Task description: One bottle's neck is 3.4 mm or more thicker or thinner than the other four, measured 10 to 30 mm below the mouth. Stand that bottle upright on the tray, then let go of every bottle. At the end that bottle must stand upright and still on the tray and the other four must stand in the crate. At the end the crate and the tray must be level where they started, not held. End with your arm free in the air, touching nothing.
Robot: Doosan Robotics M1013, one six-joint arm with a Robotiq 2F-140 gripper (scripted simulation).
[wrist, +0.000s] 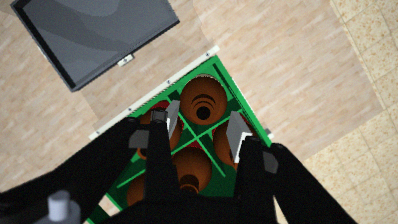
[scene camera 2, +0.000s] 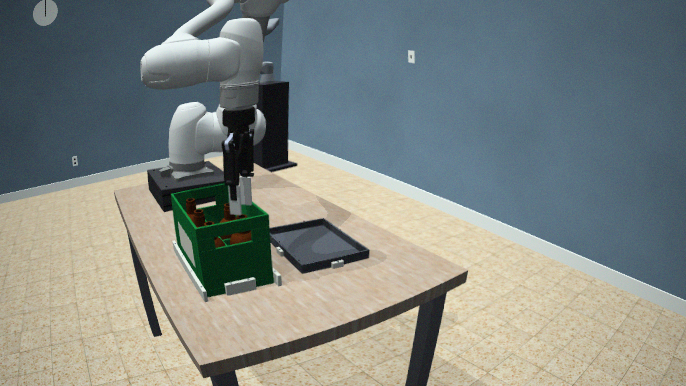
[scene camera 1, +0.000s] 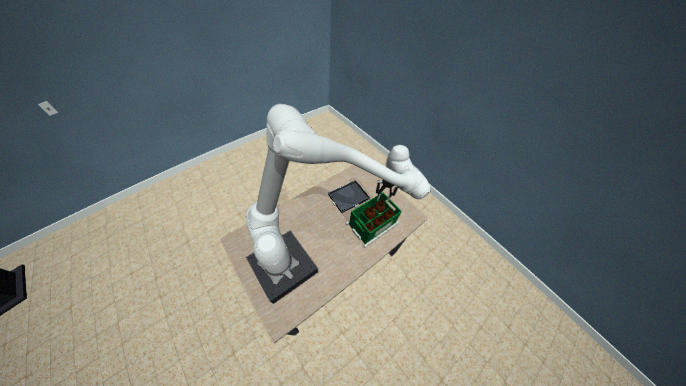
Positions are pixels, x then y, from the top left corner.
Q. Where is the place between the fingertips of my gripper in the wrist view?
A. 203, 117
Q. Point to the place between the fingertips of my gripper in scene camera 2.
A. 241, 209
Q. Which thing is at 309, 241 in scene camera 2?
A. A dark grey tray.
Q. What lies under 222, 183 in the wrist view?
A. A green crate.
